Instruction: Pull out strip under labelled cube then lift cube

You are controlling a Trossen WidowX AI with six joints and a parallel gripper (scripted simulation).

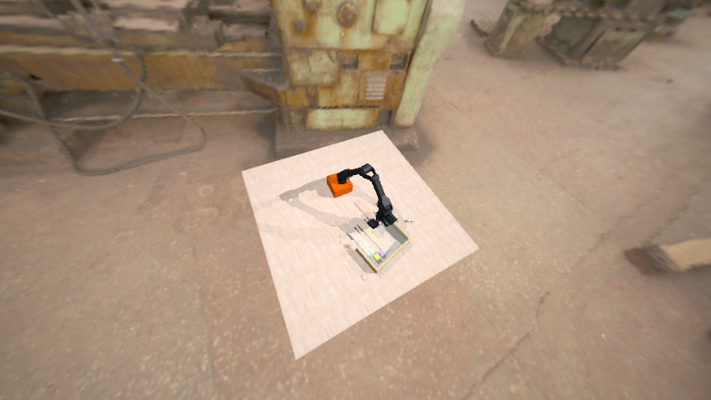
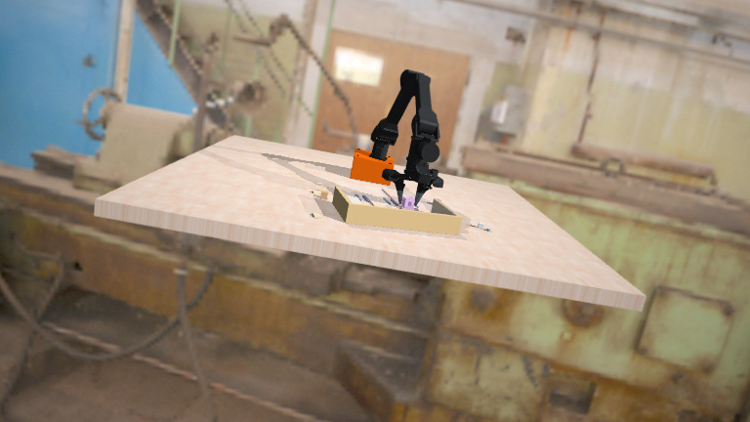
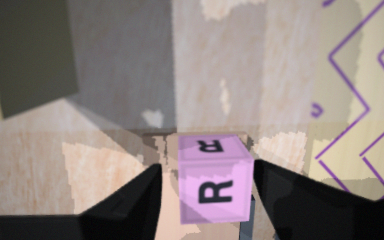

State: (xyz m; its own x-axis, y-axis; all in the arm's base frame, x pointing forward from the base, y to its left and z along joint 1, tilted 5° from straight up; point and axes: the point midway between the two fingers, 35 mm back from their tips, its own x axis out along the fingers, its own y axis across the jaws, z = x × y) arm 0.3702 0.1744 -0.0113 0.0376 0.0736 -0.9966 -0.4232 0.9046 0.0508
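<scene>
The plain wooden strip is 10 cm behind my gripper tip, 4 cm to the right of it and 1 cm below it.
</scene>
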